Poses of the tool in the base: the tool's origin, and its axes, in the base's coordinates. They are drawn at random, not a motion.
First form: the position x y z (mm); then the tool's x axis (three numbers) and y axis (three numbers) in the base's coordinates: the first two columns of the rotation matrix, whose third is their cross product.
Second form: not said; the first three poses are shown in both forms.
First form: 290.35 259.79 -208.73 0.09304 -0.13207 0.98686 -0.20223 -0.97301 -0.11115
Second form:
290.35 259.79 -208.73
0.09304 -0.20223 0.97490
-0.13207 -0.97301 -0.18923
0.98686 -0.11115 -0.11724

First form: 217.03 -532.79 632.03 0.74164 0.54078 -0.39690 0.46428 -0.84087 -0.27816
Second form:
217.03 -532.79 632.03
0.74164 0.46428 -0.48416
0.54078 -0.84087 0.02202
-0.39690 -0.27816 -0.87470

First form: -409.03 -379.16 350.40 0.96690 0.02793 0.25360 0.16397 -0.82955 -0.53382
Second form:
-409.03 -379.16 350.40
0.96690 0.16397 0.19546
0.02793 -0.82955 0.55773
0.25360 -0.53382 -0.80667

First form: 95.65 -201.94 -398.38 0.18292 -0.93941 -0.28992 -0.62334 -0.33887 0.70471
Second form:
95.65 -201.94 -398.38
0.18292 -0.62334 -0.76026
-0.93941 -0.33887 0.05181
-0.28992 0.70471 -0.64756

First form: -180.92 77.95 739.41 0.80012 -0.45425 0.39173 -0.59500 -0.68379 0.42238
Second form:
-180.92 77.95 739.41
0.80012 -0.59500 0.07599
-0.45425 -0.68379 -0.57103
0.39173 0.42238 -0.81739

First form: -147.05 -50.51 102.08 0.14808 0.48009 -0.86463 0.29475 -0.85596 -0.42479
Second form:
-147.05 -50.51 102.08
0.14808 0.29475 -0.94403
0.48009 -0.85596 -0.19195
-0.86463 -0.42479 -0.26826

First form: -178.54 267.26 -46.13 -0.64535 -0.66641 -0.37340 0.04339 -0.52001 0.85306
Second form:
-178.54 267.26 -46.13
-0.64535 0.04339 -0.76266
-0.66641 -0.52001 0.53432
-0.37340 0.85306 0.36450

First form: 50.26 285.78 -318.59 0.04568 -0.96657 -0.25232 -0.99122 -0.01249 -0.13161
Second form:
50.26 285.78 -318.59
0.04568 -0.99122 0.12406
-0.96657 -0.01249 0.25612
-0.25232 -0.13161 -0.95865

